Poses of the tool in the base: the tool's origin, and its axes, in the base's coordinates. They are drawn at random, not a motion.
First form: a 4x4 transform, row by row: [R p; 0 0 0 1], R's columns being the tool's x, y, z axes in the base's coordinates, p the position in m. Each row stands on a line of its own.
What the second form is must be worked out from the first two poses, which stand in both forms.
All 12 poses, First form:
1:
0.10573 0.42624 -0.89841 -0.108
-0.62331 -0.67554 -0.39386 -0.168
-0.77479 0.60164 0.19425 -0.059
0 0 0 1
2:
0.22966 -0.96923 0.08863 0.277
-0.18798 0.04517 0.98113 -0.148
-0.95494 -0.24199 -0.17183 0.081
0 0 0 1
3:
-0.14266 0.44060 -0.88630 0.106
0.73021 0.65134 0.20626 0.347
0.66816 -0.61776 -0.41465 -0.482
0 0 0 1
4:
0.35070 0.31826 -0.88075 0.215
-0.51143 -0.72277 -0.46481 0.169
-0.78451 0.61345 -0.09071 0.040
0 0 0 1
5:
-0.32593 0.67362 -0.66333 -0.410
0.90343 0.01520 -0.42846 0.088
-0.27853 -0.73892 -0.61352 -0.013
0 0 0 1
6:
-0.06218 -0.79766 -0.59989 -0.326
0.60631 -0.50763 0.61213 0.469
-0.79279 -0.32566 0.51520 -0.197
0 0 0 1
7:
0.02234 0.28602 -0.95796 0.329
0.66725 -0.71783 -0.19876 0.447
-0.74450 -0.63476 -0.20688 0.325
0 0 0 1
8:
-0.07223 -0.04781 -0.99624 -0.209
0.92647 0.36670 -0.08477 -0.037
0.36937 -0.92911 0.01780 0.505
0 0 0 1
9:
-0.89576 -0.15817 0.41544 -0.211
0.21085 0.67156 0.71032 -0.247
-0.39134 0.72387 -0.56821 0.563
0 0 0 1
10:
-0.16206 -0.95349 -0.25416 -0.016
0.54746 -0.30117 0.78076 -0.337
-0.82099 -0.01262 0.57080 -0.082
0 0 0 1
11:
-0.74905 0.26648 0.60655 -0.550
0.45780 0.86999 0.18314 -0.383
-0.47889 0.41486 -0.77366 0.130
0 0 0 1
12:
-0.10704 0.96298 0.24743 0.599
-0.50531 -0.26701 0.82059 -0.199
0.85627 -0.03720 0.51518 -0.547
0 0 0 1
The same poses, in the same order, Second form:
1:
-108 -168 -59
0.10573 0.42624 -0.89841
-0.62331 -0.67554 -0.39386
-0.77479 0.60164 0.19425

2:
277 -148 81
0.22966 -0.96923 0.08863
-0.18798 0.04517 0.98113
-0.95494 -0.24199 -0.17183

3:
106 347 -482
-0.14266 0.44060 -0.88630
0.73021 0.65134 0.20626
0.66816 -0.61776 -0.41465

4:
215 169 40
0.35070 0.31826 -0.88075
-0.51143 -0.72277 -0.46481
-0.78451 0.61345 -0.09071

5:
-410 88 -13
-0.32593 0.67362 -0.66333
0.90343 0.01520 -0.42846
-0.27853 -0.73892 -0.61352

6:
-326 469 -197
-0.06218 -0.79766 -0.59989
0.60631 -0.50763 0.61213
-0.79279 -0.32566 0.51520

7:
329 447 325
0.02234 0.28602 -0.95796
0.66725 -0.71783 -0.19876
-0.74450 -0.63476 -0.20688

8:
-209 -37 505
-0.07223 -0.04781 -0.99624
0.92647 0.36670 -0.08477
0.36937 -0.92911 0.01780

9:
-211 -247 563
-0.89576 -0.15817 0.41544
0.21085 0.67156 0.71032
-0.39134 0.72387 -0.56821

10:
-16 -337 -82
-0.16206 -0.95349 -0.25416
0.54746 -0.30117 0.78076
-0.82099 -0.01262 0.57080

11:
-550 -383 130
-0.74905 0.26648 0.60655
0.45780 0.86999 0.18314
-0.47889 0.41486 -0.77366

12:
599 -199 -547
-0.10704 0.96298 0.24743
-0.50531 -0.26701 0.82059
0.85627 -0.03720 0.51518

